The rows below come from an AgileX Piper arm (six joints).
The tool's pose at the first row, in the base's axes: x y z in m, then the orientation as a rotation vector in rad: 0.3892 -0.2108 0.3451 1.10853 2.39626 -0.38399
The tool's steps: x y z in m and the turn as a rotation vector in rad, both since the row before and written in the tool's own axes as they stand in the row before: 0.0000 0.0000 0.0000 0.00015 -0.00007 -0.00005; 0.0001 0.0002 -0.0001 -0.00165 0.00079 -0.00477; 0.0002 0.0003 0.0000 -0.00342 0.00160 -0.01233; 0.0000 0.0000 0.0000 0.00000 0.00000 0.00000; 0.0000 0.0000 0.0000 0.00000 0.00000 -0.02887; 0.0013 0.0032 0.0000 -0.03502 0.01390 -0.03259; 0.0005 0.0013 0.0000 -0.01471 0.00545 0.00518; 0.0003 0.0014 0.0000 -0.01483 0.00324 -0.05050; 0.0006 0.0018 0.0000 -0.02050 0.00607 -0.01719; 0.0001 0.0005 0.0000 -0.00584 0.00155 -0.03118; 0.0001 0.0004 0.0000 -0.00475 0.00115 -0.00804
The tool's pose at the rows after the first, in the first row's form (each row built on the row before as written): 0.3892 -0.2108 0.3451 1.10851 2.39624 -0.38423; 0.3893 -0.2106 0.3451 1.10261 2.39988 -0.38342; 0.3894 -0.2103 0.3450 1.08750 2.40890 -0.38257; 0.3894 -0.2103 0.3450 1.08750 2.40890 -0.38257; 0.3894 -0.2103 0.3450 1.05374 2.42693 -0.39220; 0.3910 -0.2074 0.3441 1.00642 2.45698 -0.35296; 0.3916 -0.2062 0.3438 1.00876 2.45786 -0.33040; 0.3924 -0.2050 0.3436 0.94311 2.48835 -0.32672; 0.3932 -0.2033 0.3432 0.91632 2.50184 -0.30377; 0.3935 -0.2029 0.3431 0.87629 2.51914 -0.30574; 0.3937 -0.2025 0.3430 0.86495 2.52401 -0.30179
